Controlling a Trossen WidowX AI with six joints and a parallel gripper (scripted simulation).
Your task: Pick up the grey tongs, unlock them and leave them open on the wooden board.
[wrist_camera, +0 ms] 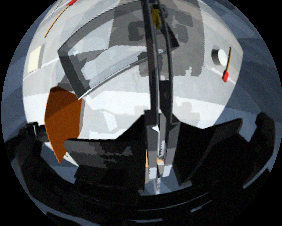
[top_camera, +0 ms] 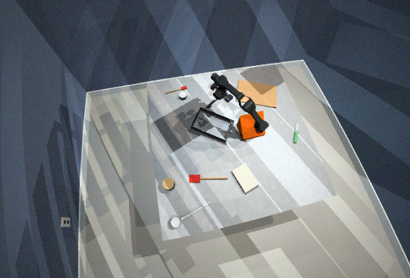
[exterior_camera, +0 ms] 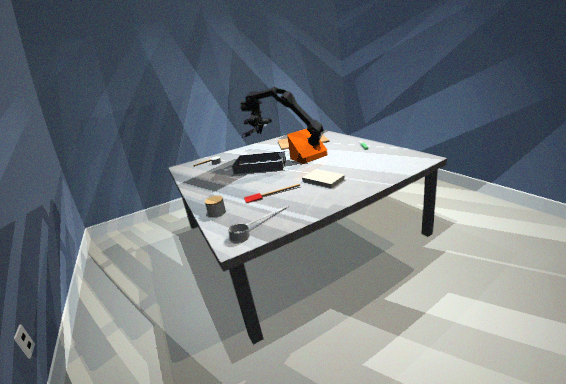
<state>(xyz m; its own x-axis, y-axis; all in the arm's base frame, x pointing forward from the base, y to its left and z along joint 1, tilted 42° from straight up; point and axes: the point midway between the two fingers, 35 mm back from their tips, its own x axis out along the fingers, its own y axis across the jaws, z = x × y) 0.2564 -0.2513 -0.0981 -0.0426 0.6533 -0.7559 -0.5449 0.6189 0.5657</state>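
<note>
Right now the wooden board is 38 cm behind my gripper tip, 16 cm below it and 9 cm to the right of it. Round my gripper tip: roasting tin (15 cm to the left, 14 cm below, 9 cm ahead); then red spatula (55 cm to the left, 25 cm ahead, 16 cm below); then cream slab (61 cm to the left, 16 cm below, 5 cm behind).
</note>
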